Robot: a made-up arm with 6 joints. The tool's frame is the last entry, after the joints. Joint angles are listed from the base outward. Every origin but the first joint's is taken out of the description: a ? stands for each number. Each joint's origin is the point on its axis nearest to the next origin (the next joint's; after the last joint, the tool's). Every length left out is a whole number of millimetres.
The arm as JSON. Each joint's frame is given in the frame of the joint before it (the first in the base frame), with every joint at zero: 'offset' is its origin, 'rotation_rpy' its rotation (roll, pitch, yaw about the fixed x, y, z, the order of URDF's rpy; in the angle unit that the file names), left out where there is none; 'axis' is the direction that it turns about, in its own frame. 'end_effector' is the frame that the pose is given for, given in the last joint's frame.
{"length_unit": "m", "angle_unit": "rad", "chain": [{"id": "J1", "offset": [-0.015, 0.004, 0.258], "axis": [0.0, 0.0, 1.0]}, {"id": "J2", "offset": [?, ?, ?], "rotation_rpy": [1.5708, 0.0, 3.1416], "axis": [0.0, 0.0, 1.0]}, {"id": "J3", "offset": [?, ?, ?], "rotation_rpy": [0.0, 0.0, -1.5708], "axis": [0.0, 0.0, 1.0]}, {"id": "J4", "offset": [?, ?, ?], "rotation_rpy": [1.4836, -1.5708, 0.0], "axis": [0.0, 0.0, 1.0]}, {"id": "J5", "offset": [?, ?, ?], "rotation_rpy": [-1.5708, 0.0, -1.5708], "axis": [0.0, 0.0, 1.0]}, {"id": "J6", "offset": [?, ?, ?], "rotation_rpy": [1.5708, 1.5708, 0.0], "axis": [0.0, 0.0, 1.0]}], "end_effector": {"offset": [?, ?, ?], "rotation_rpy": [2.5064, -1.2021, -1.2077]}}
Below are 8 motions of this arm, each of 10 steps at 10 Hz.
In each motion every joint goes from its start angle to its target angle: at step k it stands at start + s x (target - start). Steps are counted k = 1, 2, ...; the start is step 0. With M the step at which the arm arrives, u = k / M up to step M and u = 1 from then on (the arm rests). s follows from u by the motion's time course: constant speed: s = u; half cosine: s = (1 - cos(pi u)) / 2; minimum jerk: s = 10 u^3 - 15 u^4 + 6 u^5.
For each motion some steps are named. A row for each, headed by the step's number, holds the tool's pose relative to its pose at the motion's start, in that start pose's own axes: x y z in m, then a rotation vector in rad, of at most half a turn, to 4 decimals.
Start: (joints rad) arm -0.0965 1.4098 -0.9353 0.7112 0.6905 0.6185
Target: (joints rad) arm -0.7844 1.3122 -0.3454 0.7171 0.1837 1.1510
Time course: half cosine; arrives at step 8
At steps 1, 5, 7, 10:
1: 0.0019 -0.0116 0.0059 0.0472 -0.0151 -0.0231
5: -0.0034 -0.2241 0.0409 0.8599 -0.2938 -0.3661
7: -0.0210 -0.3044 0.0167 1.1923 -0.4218 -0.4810
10: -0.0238 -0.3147 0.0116 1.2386 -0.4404 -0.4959

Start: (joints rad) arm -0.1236 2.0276 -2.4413 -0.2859 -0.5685 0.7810
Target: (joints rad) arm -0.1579 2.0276 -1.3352 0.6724 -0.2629 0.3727
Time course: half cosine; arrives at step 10
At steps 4, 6, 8, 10:
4: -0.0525 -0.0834 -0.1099 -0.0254 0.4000 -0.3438
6: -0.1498 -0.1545 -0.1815 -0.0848 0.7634 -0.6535
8: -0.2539 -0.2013 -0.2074 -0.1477 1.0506 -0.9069
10: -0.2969 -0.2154 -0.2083 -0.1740 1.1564 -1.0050

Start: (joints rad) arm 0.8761 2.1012 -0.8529 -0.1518 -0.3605 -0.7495
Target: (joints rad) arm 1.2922 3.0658 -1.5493 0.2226 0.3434 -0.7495
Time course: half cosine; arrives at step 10
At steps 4, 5, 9, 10:
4: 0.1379 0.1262 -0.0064 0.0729 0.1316 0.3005
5: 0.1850 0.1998 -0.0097 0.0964 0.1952 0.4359
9: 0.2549 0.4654 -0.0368 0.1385 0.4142 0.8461
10: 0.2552 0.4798 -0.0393 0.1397 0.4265 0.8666

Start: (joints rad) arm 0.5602 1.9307 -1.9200 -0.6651 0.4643 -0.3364
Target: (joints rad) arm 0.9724 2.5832 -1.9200 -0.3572 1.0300 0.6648
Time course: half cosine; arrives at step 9
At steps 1, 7, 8, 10:
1: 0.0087 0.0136 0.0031 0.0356 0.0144 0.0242
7: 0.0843 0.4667 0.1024 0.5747 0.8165 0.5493
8: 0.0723 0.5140 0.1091 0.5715 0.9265 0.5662
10: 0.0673 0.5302 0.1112 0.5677 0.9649 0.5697

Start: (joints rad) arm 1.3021 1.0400 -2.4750 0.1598 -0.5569 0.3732
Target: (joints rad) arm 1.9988 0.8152 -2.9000 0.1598 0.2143 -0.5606
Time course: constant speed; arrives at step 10
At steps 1, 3, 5, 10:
1: 0.0165 -0.0099 0.0235 -0.0352 0.0049 -0.0159
3: 0.0463 -0.0408 0.0705 -0.1053 0.0190 -0.0406
5: 0.0697 -0.0859 0.1153 -0.1746 0.0373 -0.0561
10: 0.0857 -0.2493 0.2039 -0.3448 0.0898 -0.0586

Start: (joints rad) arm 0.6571 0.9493 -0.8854 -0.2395 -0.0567 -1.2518
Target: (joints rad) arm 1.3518 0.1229 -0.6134 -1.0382 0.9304 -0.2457
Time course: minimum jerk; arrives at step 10
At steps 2, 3, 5, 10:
2: -0.0205 -0.0024 0.0137 0.0253 -0.0261 0.0121
3: -0.0595 -0.0032 0.0334 0.0671 -0.0601 0.0341
5: -0.1865 0.0225 0.0514 0.1838 -0.0593 0.0757
10: -0.3283 0.1277 -0.0219 0.4159 0.1789 -0.0364

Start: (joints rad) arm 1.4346 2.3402 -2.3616 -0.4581 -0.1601 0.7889
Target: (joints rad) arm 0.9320 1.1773 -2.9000 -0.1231 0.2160 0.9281
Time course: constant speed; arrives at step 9
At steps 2, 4, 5, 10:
2: -0.0301 -0.0673 0.2536 0.0744 -0.3042 -0.1265
4: -0.1456 -0.1001 0.4829 0.1433 -0.6120 -0.1902
5: -0.2298 -0.0996 0.5794 0.1728 -0.7650 -0.1956
10: -0.6651 0.0175 0.7814 0.2272 -1.3365 -0.0274

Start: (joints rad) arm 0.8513 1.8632 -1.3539 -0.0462 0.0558 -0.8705
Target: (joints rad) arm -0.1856 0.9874 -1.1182 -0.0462 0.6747 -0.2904
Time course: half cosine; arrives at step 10
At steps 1, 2, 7, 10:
1: -0.0119 -0.0119 -0.0089 0.0169 0.0260 -0.0157
2: -0.0486 -0.0438 -0.0327 0.0656 0.1009 -0.0629
7: -0.4537 -0.1473 -0.0688 0.4962 0.7700 -0.6533
10: -0.5364 -0.1148 -0.0182 0.5976 0.9399 -0.8704

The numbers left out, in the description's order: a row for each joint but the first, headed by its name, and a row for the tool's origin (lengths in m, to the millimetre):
J2: 0.025 -0.011 0.0
J3: 0.468 0.076 0.0
J4: -0.066 -0.237 0.0
J5: 0.003 0.026 0.0
J6: -0.019 -0.107 0.0
tool: -0.014 -0.029 0.0

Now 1 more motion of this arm.
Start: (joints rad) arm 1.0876 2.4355 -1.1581 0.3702 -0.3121 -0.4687
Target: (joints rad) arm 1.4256 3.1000 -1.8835 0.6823 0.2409 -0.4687
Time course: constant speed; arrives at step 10
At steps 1, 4, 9, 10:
1: 0.0231 0.0333 -0.0060 0.0105 0.0326 0.0445
4: 0.0787 0.1418 -0.0337 0.0391 0.1306 0.1828
9: 0.1211 0.3338 -0.1134 0.0758 0.2952 0.4282
10: 0.1219 0.3712 -0.1342 0.0812 0.3285 0.4793

